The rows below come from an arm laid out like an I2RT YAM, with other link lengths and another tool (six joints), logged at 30 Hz.
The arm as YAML. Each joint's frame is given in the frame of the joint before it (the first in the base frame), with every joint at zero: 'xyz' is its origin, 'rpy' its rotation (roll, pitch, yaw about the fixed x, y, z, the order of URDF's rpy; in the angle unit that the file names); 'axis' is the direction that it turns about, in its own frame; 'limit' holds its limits. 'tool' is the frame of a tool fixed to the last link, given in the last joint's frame.
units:
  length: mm
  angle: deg
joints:
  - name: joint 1
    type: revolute
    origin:
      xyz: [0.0, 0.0, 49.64]
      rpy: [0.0, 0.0, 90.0]
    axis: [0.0, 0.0, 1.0]
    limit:
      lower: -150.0
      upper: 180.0
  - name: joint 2
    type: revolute
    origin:
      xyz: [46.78, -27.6, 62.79]
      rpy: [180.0, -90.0, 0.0]
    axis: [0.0, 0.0, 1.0]
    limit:
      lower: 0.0
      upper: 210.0
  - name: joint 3
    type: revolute
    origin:
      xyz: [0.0, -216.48, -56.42]
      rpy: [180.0, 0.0, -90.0]
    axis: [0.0, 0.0, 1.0]
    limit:
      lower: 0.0
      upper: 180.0
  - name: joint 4
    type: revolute
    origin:
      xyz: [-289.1, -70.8, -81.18]
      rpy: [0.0, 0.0, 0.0]
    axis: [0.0, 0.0, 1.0]
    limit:
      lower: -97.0
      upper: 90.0
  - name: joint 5
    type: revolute
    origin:
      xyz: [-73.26, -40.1, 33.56]
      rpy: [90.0, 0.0, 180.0]
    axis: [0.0, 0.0, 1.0]
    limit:
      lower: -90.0
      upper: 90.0
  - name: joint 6
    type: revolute
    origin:
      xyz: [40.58, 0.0, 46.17]
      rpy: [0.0, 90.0, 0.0]
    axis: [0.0, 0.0, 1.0]
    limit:
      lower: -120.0
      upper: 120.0
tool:
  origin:
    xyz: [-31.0, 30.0, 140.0]
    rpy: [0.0, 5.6, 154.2]
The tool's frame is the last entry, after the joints.
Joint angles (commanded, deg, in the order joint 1, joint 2, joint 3, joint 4, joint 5, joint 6), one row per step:
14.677, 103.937, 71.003, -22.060, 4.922, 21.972
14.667, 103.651, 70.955, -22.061, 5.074, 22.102
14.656, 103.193, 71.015, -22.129, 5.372, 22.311
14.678, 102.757, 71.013, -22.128, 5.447, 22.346
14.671, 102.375, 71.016, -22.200, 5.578, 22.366
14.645, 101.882, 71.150, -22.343, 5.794, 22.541
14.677, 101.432, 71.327, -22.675, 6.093, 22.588
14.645, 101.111, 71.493, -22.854, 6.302, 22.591
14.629, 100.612, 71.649, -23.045, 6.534, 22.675
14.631, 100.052, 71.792, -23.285, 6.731, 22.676
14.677, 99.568, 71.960, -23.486, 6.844, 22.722
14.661, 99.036, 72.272, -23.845, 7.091, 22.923
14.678, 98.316, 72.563, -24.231, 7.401, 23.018
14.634, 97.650, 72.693, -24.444, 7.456, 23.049
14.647, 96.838, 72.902, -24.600, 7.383, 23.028
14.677, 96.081, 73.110, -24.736, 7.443, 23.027
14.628, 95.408, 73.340, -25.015, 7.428, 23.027
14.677, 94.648, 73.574, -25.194, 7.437, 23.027
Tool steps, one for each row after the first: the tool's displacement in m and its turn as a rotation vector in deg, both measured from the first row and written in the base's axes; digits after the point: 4 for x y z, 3 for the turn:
0.0004, -0.0004, 0.0019, 0.015, -0.253, -0.203
0.0014, -0.0010, 0.0058, 0.016, -0.738, -0.557
0.0022, -0.0008, 0.0092, 0.089, -1.171, -0.607
0.0027, -0.0012, 0.0121, 0.079, -1.500, -0.708
0.0039, -0.0017, 0.0166, 0.138, -2.002, -1.003
0.0043, -0.0022, 0.0208, 0.010, -2.347, -1.186
0.0052, -0.0029, 0.0242, -0.070, -2.688, -1.345
0.0062, -0.0035, 0.0288, -0.078, -3.179, -1.569
0.0069, -0.0039, 0.0338, -0.107, -3.666, -1.689
0.0076, -0.0036, 0.0384, -0.045, -4.122, -1.752
0.0086, -0.0042, 0.0441, 0.017, -4.631, -2.081
0.0094, -0.0047, 0.0511, 0.008, -5.292, -2.334
0.0101, -0.0051, 0.0568, 0.142, -5.863, -2.443
0.0113, -0.0044, 0.0644, 0.421, -6.681, -2.379
0.0123, -0.0041, 0.0716, 0.603, -7.491, -2.395
0.0130, -0.0043, 0.0779, 0.781, -8.088, -2.442
0.0137, -0.0037, 0.0853, 1.001, -8.874, -2.409

